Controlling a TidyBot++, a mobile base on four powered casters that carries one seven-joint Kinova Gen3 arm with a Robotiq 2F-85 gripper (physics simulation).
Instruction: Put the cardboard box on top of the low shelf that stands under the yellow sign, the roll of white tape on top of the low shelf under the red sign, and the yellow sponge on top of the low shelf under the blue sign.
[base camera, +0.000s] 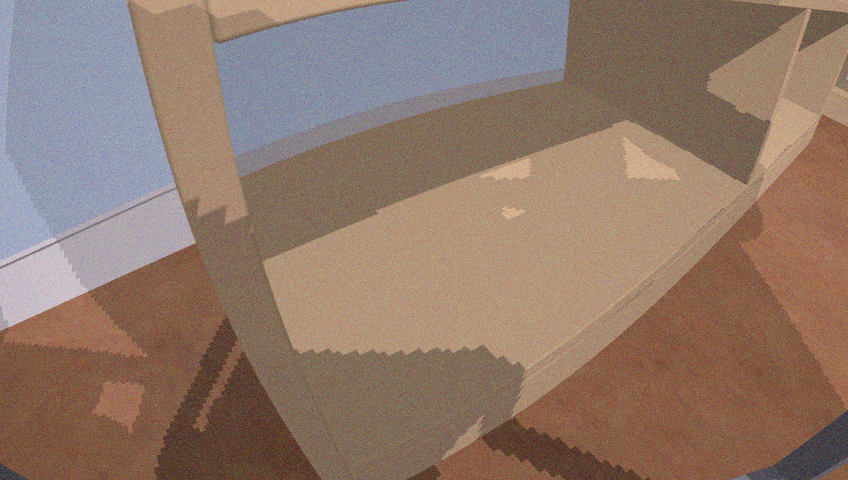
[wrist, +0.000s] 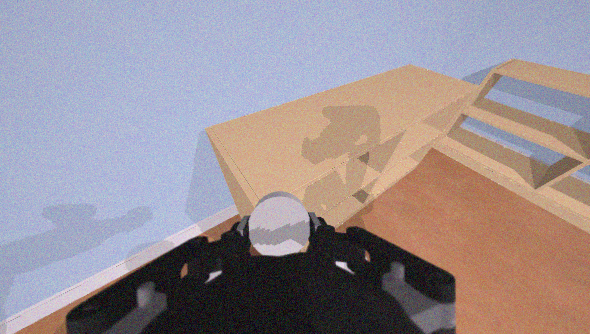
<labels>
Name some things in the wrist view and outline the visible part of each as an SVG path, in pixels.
My gripper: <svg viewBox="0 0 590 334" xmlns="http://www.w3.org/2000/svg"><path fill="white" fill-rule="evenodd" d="M456 279L446 270L363 228L353 226L346 228L346 233L335 232L335 227L328 225L323 218L317 217L314 212L307 212L310 217L310 236L306 252L282 256L251 256L248 222L250 215L243 216L241 221L234 223L229 231L222 233L220 240L208 242L207 236L191 238L78 304L66 315L67 334L456 334ZM222 271L221 274L208 281L211 273ZM187 263L187 274L181 278L182 268ZM336 262L347 263L348 269L353 273L337 266Z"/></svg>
A roll of white tape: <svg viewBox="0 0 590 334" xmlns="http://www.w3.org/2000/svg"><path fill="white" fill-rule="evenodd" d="M265 195L256 204L248 221L251 244L262 255L282 256L298 253L305 246L310 236L310 217L303 203L289 192L276 191Z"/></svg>
</labels>
